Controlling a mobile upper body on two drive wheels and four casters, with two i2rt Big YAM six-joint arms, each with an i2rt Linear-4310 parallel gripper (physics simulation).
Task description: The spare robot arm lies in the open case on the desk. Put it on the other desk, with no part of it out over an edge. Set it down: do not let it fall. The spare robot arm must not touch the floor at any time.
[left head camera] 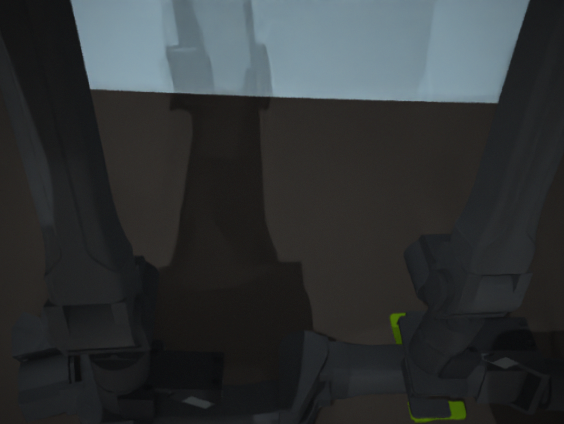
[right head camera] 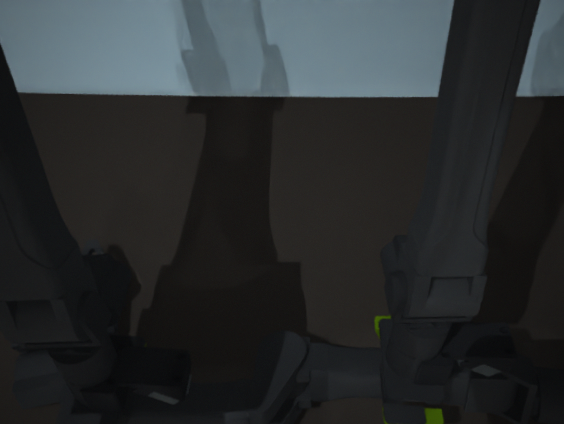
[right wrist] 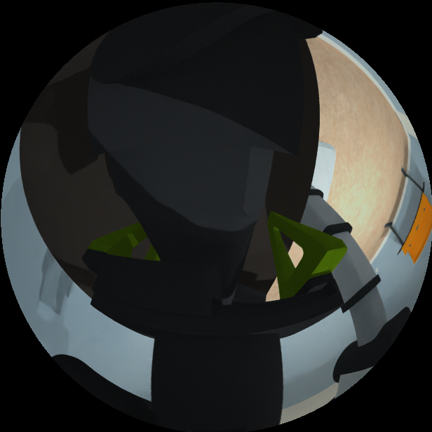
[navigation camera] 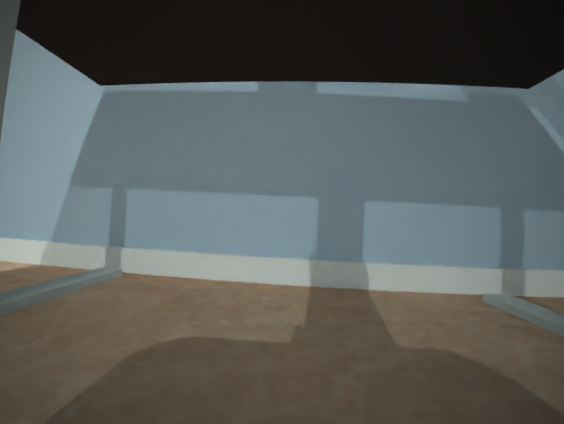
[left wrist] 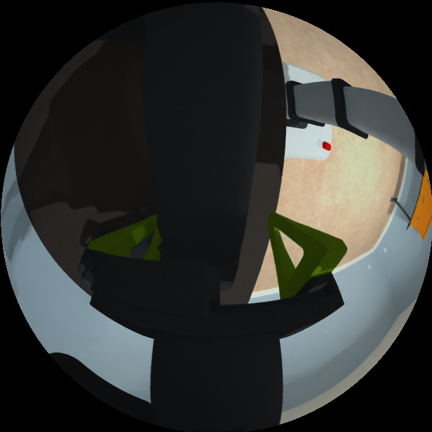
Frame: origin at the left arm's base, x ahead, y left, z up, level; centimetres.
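Where they show: left gripper, fingertip midpoint: (left head camera: 132, 422) (right head camera: 115, 415); right gripper, fingertip midpoint: (left head camera: 411, 385) (right head camera: 398, 390).
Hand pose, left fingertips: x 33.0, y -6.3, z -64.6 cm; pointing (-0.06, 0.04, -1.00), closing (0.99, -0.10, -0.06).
Note:
After its pixels a point has its place.
The dark spare robot arm (left head camera: 370, 370) (right head camera: 345, 372) lies across the bottom of both head views on the dark desk top (left head camera: 350, 200) @(y -42.4, x 71.2, z -69.0 cm) (right head camera: 350, 200) @(y -41.1, x 71.2, z -69.0 cm), outside any case; its ends are partly hidden or cut off. It also fills the middle of the left wrist view (left wrist: 200, 125) and the right wrist view (right wrist: 185, 165). My right gripper (left head camera: 420, 370) @(y -43.4, x 35.2, z -65.2 cm) (right wrist: 216, 217) is open, its green fingers on either side of the spare arm. My left gripper (left wrist: 216, 217) is open, the spare arm between its spread fingers; its fingertips are hidden in the head views. The open case does not show.
The desk's far edge runs across the upper head views, before a blue wall (left head camera: 350, 50) @(y -46.5, x 103.4, z -59.6 cm). Floor bars (navigation camera: 60, 290) @(y 33.8, x 81.1, z -139.4 cm) stand at both sides under the desk. A white base (left wrist: 306, 142) with a red button and an orange panel (left wrist: 422, 210) show at the right.

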